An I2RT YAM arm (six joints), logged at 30 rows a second.
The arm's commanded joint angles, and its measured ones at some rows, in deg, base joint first. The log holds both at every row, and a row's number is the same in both.
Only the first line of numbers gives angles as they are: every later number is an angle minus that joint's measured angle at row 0.
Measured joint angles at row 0:
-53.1 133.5 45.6 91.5 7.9 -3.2
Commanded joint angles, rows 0 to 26:
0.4 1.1 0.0 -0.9 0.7 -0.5
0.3 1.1 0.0 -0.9 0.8 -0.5
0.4 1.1 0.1 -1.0 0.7 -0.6
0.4 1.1 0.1 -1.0 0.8 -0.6
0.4 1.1 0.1 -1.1 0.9 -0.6
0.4 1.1 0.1 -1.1 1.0 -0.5
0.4 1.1 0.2 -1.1 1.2 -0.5
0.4 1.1 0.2 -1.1 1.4 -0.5
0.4 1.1 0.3 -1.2 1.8 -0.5
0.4 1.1 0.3 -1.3 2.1 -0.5
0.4 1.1 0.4 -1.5 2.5 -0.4
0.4 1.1 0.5 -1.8 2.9 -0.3
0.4 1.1 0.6 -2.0 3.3 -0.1
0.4 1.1 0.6 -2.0 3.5 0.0
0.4 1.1 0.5 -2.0 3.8 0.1
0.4 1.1 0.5 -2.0 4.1 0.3
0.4 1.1 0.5 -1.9 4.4 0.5
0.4 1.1 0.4 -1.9 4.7 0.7
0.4 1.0 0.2 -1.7 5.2 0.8
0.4 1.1 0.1 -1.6 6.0 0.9
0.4 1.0 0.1 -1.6 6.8 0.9
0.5 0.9 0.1 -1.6 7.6 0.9
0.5 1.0 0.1 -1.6 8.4 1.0
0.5 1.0 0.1 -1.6 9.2 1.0
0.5 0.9 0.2 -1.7 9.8 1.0
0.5 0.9 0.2 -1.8 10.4 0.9
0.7 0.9 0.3 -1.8 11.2 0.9
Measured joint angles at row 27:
0.5 0.1 0.2 -0.1 6.5 0.5
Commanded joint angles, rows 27 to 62:
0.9 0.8 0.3 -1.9 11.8 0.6
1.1 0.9 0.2 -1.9 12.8 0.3
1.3 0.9 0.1 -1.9 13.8 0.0
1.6 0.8 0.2 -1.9 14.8 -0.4
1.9 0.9 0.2 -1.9 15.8 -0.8
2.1 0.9 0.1 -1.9 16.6 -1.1
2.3 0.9 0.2 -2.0 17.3 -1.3
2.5 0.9 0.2 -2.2 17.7 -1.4
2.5 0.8 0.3 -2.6 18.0 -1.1
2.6 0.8 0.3 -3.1 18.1 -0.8
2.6 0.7 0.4 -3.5 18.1 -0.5
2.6 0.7 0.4 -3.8 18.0 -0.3
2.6 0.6 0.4 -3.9 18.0 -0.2
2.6 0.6 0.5 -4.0 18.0 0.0
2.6 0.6 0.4 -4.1 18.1 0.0
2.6 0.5 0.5 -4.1 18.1 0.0
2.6 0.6 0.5 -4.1 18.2 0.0
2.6 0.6 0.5 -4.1 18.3 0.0
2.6 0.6 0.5 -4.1 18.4 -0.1
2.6 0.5 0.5 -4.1 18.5 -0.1
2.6 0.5 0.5 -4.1 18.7 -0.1
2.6 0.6 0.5 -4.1 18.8 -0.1
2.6 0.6 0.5 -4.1 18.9 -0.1
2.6 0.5 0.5 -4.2 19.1 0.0
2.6 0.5 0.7 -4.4 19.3 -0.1
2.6 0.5 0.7 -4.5 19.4 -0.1
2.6 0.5 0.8 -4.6 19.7 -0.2
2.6 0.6 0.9 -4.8 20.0 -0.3
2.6 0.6 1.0 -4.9 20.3 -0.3
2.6 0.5 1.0 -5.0 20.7 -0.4
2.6 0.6 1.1 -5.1 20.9 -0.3
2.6 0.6 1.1 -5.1 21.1 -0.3
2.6 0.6 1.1 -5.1 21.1 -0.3
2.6 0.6 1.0 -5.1 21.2 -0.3
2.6 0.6 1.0 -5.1 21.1 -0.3
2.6 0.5 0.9 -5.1 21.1 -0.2
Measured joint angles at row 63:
2.7 0.1 1.1 -1.6 19.0 0.0
